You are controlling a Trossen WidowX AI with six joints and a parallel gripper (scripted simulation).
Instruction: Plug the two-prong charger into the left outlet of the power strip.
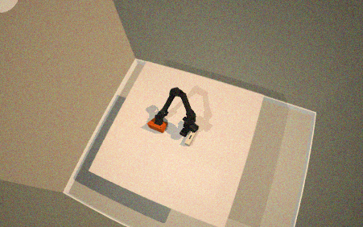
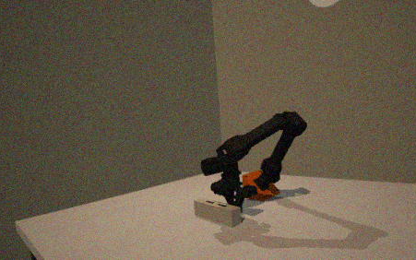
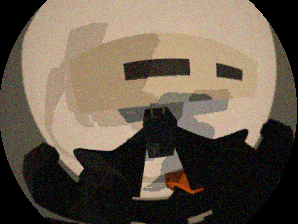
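My gripper tip is 20 mm short of the black two-prong charger and 10 mm below it.
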